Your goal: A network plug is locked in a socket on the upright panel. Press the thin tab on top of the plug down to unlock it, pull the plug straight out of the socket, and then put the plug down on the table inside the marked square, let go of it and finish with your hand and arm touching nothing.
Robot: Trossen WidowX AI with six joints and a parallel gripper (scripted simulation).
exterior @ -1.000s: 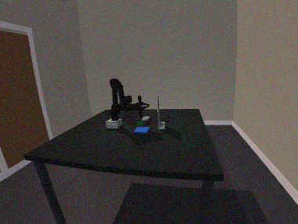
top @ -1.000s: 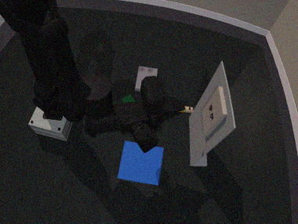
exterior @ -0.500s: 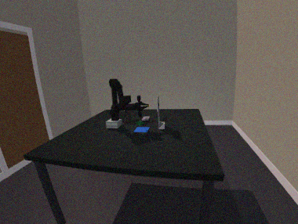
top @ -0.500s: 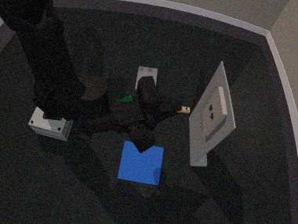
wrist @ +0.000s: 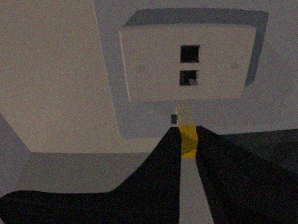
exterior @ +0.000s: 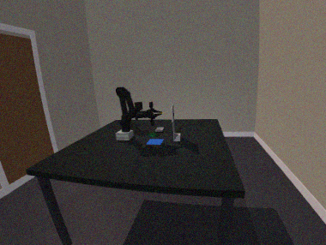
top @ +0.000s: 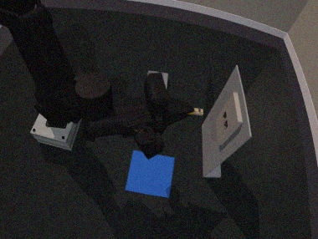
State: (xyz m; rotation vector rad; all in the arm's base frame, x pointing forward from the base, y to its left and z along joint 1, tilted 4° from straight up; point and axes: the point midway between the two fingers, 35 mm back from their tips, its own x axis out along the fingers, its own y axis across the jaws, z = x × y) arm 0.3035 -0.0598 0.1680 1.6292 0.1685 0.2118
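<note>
Now: the blue marked square 22 cm below my gripper tip, 8 cm to the right of it and 6 cm behind it. Also, from my gripper tip: grey panel: 10 cm ahead, 9 cm below; green patch: 22 cm below, 11 cm behind, 10 cm to the left; network plug: 1 cm ahead.
</note>
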